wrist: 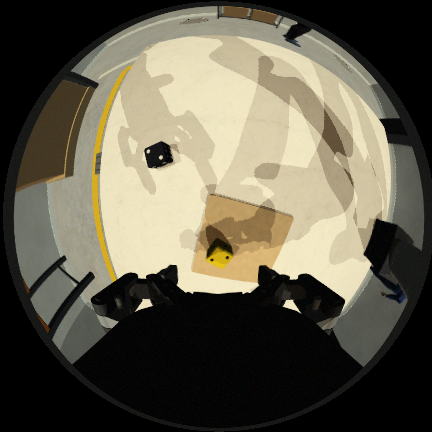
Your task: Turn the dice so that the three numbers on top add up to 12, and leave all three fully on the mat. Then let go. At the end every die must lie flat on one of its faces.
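Frame: origin at the arm's base, x right, y ahead, z up, level; centimetres.
Seen in the pictures: gripper, fingertip midpoint: (217,274).
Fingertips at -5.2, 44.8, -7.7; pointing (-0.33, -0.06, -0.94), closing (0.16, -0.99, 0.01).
Note:
A point is followed by its place in that frame, as x, y, z.
A yellow die (220,255) {-6.1, 44.3, -13.2} is on the tan mat (252,267) {-9.8, 37.8, -16.2}, near its lower left edge. Its bright face shows two pips; its other visible faces are dark, and I cannot tell whether it lies flat. A black die (159,155) {6.1, 54.2, -13.6} is on the pale table, off the mat and up to the left. Two large white pips show on one of its faces, with smaller pips on another side. My gripper (217,274) {-5.2, 44.8, -7.7} is open and empty, its fingers wide apart at the lower middle of the view. The yellow die shows just beyond the gap between the fingertips. A third die does not show.
The pale table (150,225) {-4.9, 56.1, -16.6} surrounds the mat. A yellow floor line (95,200) runs beyond the table's left side. A brown box (52,132) is at the far left, and a dark object (381,241) {0.6, 0.3, -9.5} is at the right. Arm shadows cross the table and mat.

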